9 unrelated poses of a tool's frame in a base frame.
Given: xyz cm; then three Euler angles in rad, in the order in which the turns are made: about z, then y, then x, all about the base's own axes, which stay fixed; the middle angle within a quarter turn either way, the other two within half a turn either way.
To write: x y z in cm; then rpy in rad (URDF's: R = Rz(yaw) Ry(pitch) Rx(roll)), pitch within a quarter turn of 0, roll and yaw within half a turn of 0. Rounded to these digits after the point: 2 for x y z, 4 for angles.
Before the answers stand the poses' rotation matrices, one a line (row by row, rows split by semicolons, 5 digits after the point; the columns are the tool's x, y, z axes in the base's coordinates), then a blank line. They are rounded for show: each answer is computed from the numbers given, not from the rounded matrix.
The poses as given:
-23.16, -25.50, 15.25, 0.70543, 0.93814, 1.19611
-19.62, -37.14, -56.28, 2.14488, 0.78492, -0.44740
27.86, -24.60, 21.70, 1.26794, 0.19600, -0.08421
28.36, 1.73, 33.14, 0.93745, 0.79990, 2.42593
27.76, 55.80, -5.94, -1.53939, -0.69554, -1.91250
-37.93, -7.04, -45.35, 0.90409, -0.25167, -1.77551
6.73, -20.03, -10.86, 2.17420, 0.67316, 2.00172
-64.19, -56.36, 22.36, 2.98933, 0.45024, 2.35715
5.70, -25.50, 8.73, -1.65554, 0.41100, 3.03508
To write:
0.45017 -0.38337 0.80646; 0.80868 -0.20797 -0.55027; 0.37867 0.89988 0.21640
-0.38419 -0.59403 0.70677; 0.92309 -0.23287 0.30606; -0.01723 0.77000 0.63781
0.29254 -0.93621 0.19475; 0.94622 0.31283 0.08250; -0.13816 0.16014 0.97738
0.41239 -0.56164 0.71729; -0.32976 -0.82599 -0.45717; 0.84923 -0.04800 -0.52583
0.02411 0.76733 -0.64080; 0.35389 0.59293 0.72332; 0.93498 -0.24421 -0.25725
0.59892 -0.76111 -0.24902; -0.00898 -0.31732 0.94827; -0.80076 -0.56571 -0.19688
-0.44366 -0.64379 0.62346; -0.66538 -0.22940 -0.71038; 0.60036 -0.73001 -0.32659
-0.88993 -0.13656 0.43518; -0.41122 0.65296 -0.63603; -0.19730 -0.74498 -0.63725
-0.07759 0.91343 0.39953; 0.98717 0.12648 -0.09746; -0.13956 0.38684 -0.91153

-23.16, -25.50, 15.25, 1.3348, -0.3884, 1.0628
-19.62, -37.14, -56.28, 0.8790, 0.0172, 1.9652
27.86, -24.60, 21.70, 0.1624, 0.1386, 1.2710
28.36, 1.73, 33.14, -3.0506, -1.0145, -0.6745
27.76, 55.80, -5.94, -2.3822, -1.2082, 1.5028
-37.93, -7.04, -45.35, -1.9057, 0.9286, -0.0150
6.73, -20.03, -10.86, -1.9915, -0.6439, -2.1589
-64.19, -56.36, 22.36, -2.2784, 0.1986, -2.7087
5.70, -25.50, 8.73, 2.7402, 0.1400, 1.6492

